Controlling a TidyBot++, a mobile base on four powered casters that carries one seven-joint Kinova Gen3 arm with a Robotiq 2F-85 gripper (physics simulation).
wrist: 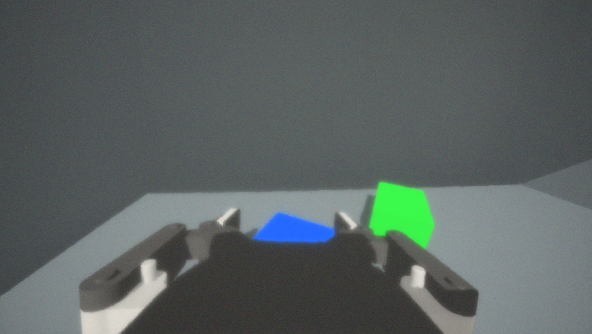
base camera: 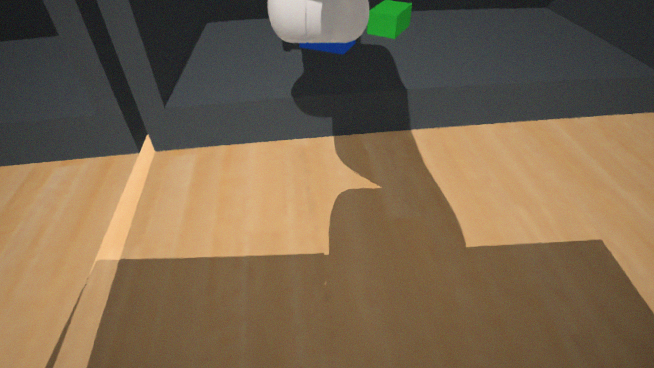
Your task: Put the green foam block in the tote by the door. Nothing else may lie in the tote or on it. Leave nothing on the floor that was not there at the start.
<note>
The pictures show: my gripper, a green foam block and a blue block.
</note>
